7 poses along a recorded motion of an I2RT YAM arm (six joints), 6.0 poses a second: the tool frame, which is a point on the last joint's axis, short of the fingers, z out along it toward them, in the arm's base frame.
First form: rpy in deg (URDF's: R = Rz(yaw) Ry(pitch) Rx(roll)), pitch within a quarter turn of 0, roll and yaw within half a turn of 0; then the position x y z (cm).
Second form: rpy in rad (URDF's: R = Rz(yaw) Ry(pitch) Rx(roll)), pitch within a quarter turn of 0, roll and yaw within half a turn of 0; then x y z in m. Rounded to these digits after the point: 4 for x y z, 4 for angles.
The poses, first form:
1: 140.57 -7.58 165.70 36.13 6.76 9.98
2: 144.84 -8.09 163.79 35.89 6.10 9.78
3: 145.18 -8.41 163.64 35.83 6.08 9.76
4: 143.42 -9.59 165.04 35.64 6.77 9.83
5: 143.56 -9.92 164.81 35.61 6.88 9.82
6: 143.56 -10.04 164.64 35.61 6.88 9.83
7: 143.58 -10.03 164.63 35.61 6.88 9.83
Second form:
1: 2.4534 -0.1323 2.8920 0.3613 0.0676 0.0998
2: 2.5279 -0.1412 2.8587 0.3589 0.0610 0.0978
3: 2.5339 -0.1468 2.8561 0.3583 0.0608 0.0976
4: 2.5032 -0.1674 2.8805 0.3564 0.0677 0.0983
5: 2.5056 -0.1731 2.8765 0.3561 0.0688 0.0982
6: 2.5056 -0.1752 2.8735 0.3561 0.0688 0.0983
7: 2.5059 -0.1751 2.8733 0.3561 0.0688 0.0983
